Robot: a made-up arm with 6 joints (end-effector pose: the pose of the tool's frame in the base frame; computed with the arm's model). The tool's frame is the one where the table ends.
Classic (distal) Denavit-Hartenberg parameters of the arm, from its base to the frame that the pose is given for. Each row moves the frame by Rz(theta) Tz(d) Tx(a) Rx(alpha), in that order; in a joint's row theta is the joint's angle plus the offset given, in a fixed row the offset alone. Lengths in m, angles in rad.
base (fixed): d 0, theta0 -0.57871, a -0.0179, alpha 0
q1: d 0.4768, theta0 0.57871, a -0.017, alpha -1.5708
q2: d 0, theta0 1.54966, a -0.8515, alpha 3.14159
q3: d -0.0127, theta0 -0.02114, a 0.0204, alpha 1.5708
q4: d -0.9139, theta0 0, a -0.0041, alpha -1.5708
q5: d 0.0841, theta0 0, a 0.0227, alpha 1.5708
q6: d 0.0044, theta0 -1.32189, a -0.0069, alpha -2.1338
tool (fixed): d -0.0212, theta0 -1.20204, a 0, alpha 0
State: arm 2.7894 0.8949 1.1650 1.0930 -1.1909 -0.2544
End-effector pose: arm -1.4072 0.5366 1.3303 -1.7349 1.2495 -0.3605
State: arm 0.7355 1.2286 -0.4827 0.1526 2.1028 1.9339
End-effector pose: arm 0.4944 0.4015 -0.1559 -0.3979 0.8641 -1.3130
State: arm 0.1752 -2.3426 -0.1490 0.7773 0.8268 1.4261
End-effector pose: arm -1.1475 -0.2391 0.6076 1.7410 -0.8935 -0.8447
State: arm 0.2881 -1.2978 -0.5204 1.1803 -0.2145 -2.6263
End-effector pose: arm -0.2341 -0.1091 1.3503 0.1832 1.6530 1.8644
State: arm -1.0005 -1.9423 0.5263 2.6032 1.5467 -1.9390
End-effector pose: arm -0.7837 1.3808 0.7073 0.5063 0.9521 -2.0903
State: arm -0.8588 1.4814 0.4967 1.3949 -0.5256 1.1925
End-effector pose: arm 0.8756 -1.0203 -0.1483 1.2351 -1.1412 1.4626
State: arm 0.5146 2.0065 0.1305 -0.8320 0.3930 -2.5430
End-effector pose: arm 0.3243 0.1771 -0.7039 -2.5671 -0.4689 -1.3712
